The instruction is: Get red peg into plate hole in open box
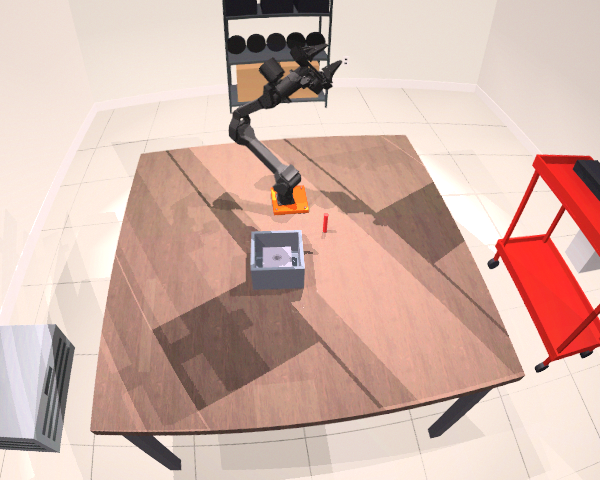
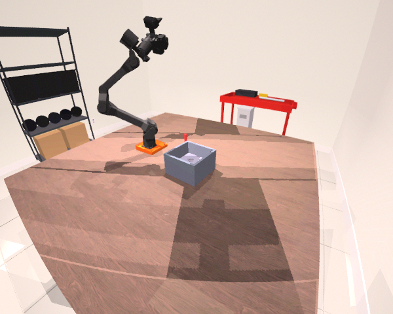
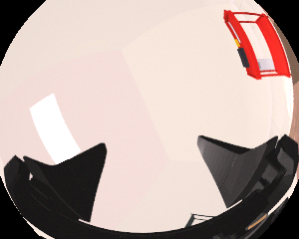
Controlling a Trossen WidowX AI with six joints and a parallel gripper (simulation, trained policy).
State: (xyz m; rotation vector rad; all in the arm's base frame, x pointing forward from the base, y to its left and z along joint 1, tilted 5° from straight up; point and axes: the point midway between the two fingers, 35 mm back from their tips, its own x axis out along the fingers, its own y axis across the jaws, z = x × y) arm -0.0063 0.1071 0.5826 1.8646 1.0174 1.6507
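My gripper tip is 13 cm short of the red peg, 3 cm to the left of it and 58 cm above it. Also, from my gripper tip: grey box (27 cm ahead, 23 cm to the right, 59 cm below).
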